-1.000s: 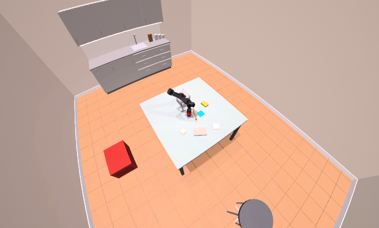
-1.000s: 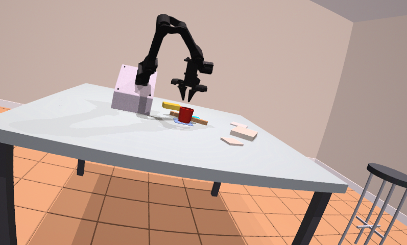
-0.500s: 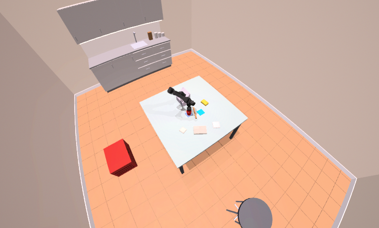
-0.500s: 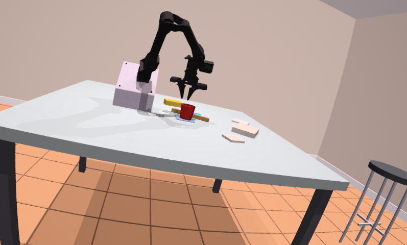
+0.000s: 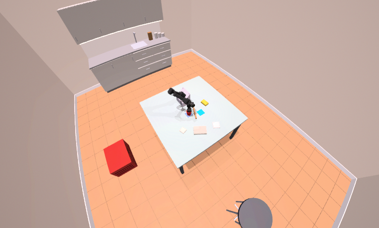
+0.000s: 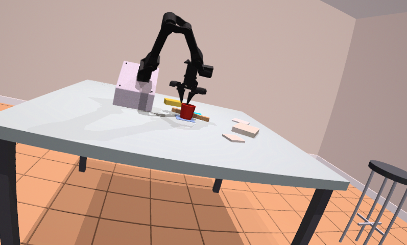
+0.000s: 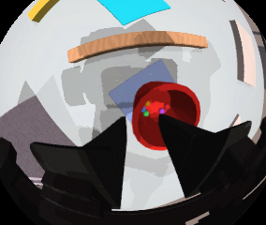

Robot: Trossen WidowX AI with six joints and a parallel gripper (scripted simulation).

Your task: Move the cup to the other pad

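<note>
Now: gripper tip 2 cm short of the red cup, 2 cm to the left of it and 3 cm above it. From my gripper tip the other things lie so: orange stick: 6 cm ahead, 6 cm to the left, 7 cm below; then cyan pad: 11 cm ahead, 15 cm to the left, 8 cm below; then pale blue pad: 2 cm ahead, 2 cm to the right, 8 cm below.
</note>
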